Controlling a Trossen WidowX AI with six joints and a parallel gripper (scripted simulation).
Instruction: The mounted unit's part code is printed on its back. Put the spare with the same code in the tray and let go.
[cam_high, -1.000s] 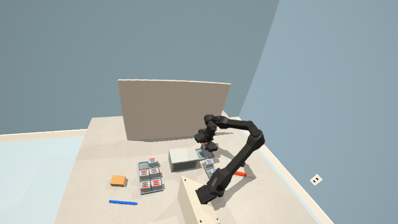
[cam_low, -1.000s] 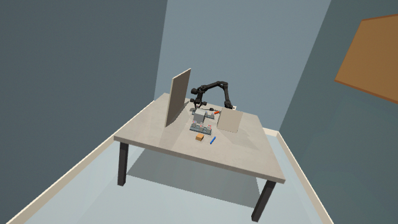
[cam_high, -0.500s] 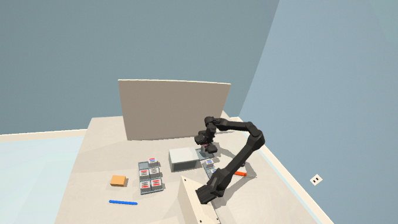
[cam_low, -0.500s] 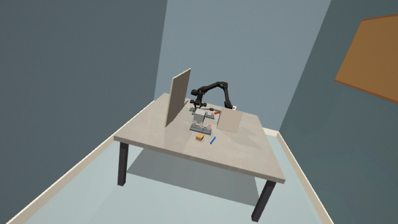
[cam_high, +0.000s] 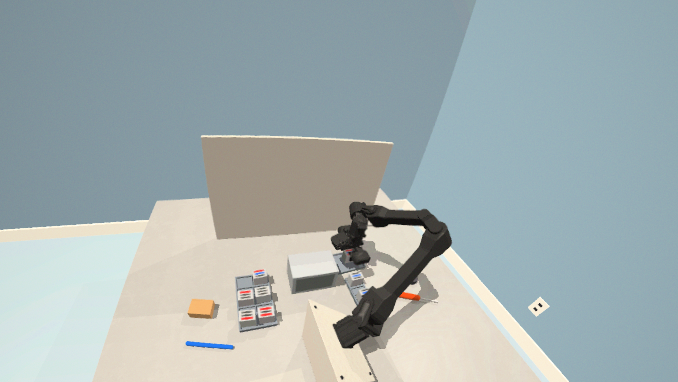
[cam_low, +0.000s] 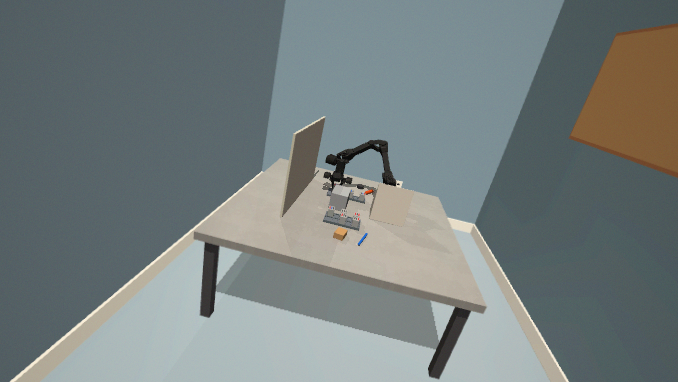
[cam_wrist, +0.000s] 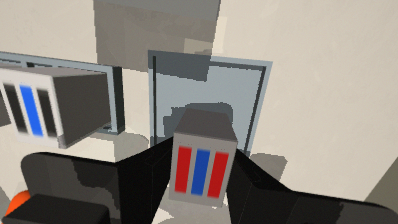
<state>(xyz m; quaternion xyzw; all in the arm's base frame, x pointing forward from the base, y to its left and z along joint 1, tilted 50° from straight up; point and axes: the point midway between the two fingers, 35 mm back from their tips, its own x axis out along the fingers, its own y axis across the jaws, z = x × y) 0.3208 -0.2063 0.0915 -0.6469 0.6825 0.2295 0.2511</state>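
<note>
Now: the flat grey tray 20 mm below my gripper tip. Also, from my gripper tip: grey mounted unit 190 mm to the left, 40 mm behind, 20 mm above; tall beige panel 210 mm ahead, 200 mm above, 160 mm to the left; grey spare block 20 mm above.
</note>
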